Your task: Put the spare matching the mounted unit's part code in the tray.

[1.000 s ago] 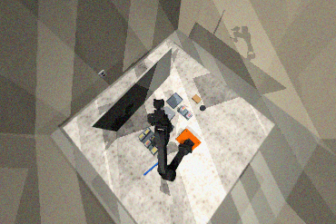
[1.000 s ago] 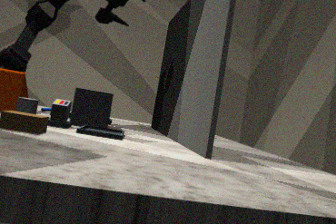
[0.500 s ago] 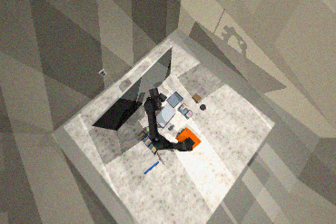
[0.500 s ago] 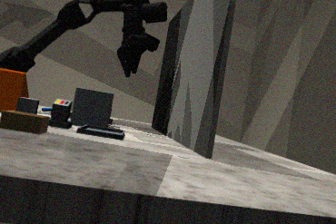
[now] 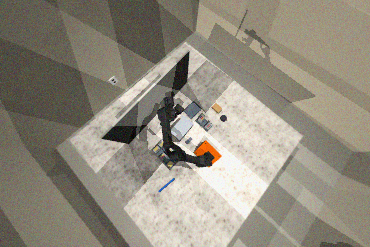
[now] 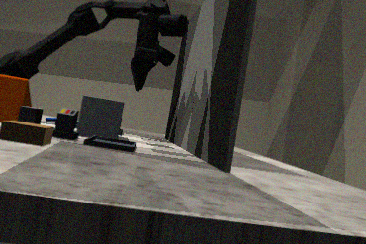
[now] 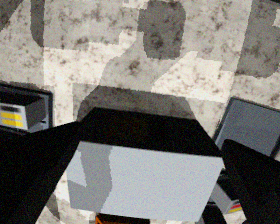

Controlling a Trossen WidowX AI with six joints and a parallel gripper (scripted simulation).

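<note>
Right now the grey spare is 23 cm to the left of my gripper tip, 10 cm below it and 6 cm behind it. Round my gripper tip: wooden block: 34 cm to the right, 16 cm behind, 13 cm below; tray: 19 cm to the right, 14 cm below, 3 cm behind; dark panel: 16 cm ahead, 8 cm above, 1 cm to the left.
</note>
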